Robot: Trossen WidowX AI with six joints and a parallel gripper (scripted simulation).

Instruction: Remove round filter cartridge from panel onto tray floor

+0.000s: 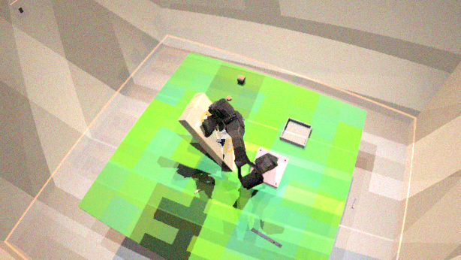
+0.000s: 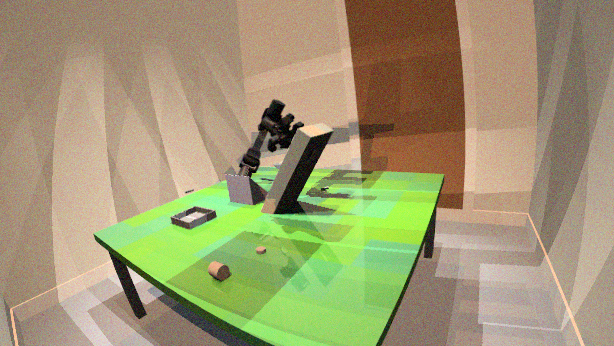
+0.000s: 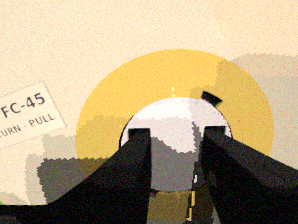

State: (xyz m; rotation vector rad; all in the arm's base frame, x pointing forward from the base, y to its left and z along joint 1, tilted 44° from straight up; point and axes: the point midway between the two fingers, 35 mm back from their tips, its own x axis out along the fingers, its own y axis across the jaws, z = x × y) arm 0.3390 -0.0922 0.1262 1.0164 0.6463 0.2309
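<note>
Right now my gripper tip is 1 cm short of the round filter cartridge and 1 cm above it. The rest, counted from my gripper tip: tan service panel (8 cm below, 4 cm behind); then small disc (35 cm to the right, 25 cm below, 7 cm ahead); then short stick (26 cm to the left, 25 cm below, 9 cm behind).
</note>
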